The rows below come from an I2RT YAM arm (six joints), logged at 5 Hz.
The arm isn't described. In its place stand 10 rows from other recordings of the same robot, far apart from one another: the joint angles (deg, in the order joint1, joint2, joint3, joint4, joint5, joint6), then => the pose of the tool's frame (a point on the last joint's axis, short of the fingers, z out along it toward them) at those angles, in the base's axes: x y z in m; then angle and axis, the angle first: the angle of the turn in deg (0 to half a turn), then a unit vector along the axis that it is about.
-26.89 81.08 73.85 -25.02 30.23 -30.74 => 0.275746 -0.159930 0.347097 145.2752 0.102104 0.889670 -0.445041
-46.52 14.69 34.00 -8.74 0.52 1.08 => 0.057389 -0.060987 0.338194 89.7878 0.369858 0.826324 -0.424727
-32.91 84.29 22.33 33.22 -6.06 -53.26 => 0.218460 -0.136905 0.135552 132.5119 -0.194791 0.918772 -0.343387
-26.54 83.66 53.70 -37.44 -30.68 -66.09 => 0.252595 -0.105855 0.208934 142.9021 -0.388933 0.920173 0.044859
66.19 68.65 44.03 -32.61 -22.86 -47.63 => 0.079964 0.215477 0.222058 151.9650 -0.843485 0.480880 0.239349
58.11 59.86 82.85 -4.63 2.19 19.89 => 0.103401 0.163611 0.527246 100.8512 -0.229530 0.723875 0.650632
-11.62 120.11 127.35 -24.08 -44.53 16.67 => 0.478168 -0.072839 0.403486 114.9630 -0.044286 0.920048 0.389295
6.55 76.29 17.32 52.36 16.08 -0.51 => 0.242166 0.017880 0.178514 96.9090 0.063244 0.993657 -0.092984
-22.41 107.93 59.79 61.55 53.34 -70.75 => 0.360854 -0.179698 0.244339 147.4776 0.098593 0.676531 -0.729784
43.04 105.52 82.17 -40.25 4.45 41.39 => 0.285494 0.262822 0.227783 157.5815 -0.005243 0.991791 0.127759
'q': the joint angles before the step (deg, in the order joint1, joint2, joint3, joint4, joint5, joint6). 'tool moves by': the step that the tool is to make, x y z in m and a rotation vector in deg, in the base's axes. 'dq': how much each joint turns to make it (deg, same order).
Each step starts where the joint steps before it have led.
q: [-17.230, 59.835, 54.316, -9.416, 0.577, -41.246]
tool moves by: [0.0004, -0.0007, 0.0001, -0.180, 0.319, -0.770]
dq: [-0.012, 0.186, 0.216, -0.280, 0.801, -0.060]
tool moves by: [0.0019, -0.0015, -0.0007, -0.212, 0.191, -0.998]
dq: [-0.062, 0.525, 0.139, 0.267, 0.971, -0.004]
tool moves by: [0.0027, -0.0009, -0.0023, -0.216, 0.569, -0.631]
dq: [0.103, 0.675, -0.001, 0.205, 0.807, -0.165]
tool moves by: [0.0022, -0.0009, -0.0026, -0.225, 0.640, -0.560]
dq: [0.051, 0.574, -0.088, 0.130, 0.699, -0.220]
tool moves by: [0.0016, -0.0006, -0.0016, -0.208, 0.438, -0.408]
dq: [0.052, 0.419, -0.011, 0.086, 0.534, -0.184]
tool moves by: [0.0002, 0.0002, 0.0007, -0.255, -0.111, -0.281]
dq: [0.119, 0.019, 0.090, 0.118, 0.444, -0.089]
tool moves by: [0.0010, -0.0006, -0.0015, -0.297, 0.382, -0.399]
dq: [0.006, 0.276, -0.097, 0.117, 0.502, -0.264]
